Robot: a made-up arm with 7 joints.
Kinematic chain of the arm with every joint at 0, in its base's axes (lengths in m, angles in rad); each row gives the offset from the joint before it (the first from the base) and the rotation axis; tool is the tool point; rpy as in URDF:
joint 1: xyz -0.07 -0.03 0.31 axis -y
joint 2: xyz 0 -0.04 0.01 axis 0.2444 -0.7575 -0.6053
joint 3: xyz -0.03 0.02 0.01 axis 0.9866 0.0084 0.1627
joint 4: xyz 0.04 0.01 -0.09 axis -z
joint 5: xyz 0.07 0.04 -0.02 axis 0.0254 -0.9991 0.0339
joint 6: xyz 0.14 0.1 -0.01 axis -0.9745 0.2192 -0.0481
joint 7: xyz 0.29 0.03 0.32 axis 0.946 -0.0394 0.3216
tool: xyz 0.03 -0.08 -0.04 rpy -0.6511 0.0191 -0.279
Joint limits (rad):
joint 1: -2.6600..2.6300
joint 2: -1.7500..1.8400
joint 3: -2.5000..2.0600
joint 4: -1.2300..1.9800
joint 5: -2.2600..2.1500
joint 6: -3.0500..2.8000
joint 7: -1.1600..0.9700
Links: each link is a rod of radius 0.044 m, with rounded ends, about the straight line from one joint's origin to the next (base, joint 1, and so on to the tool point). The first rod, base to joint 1, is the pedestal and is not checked.
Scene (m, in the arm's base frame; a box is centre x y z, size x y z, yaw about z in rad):
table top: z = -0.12
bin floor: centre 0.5 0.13 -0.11 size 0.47 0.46 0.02 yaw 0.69
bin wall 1: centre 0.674 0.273 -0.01 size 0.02 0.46 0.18 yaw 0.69
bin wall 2: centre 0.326 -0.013 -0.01 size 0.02 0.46 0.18 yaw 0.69
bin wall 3: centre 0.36 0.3 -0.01 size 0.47 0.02 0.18 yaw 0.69
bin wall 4: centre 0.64 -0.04 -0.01 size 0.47 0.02 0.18 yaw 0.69
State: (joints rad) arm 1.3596 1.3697 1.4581 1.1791 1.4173 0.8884 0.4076
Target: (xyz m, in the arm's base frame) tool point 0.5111 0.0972 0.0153
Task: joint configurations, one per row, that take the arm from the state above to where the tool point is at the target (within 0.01 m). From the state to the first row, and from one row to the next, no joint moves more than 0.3 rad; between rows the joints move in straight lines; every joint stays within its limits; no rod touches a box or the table.
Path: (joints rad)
1: 1.1481 1.1910 1.4750 1.3125 1.1213 1.0313 0.3528
2: 0.9366 1.0122 1.4918 1.4460 0.8253 1.1741 0.2979
3: 0.7250 0.8335 1.5087 1.5794 0.5294 1.3170 0.2431
4: 0.5135 0.6547 1.5255 1.7129 0.2334 1.4598 0.1882
5: 0.3020 0.4760 1.5424 1.8463 -0.0626 1.6027 0.1334

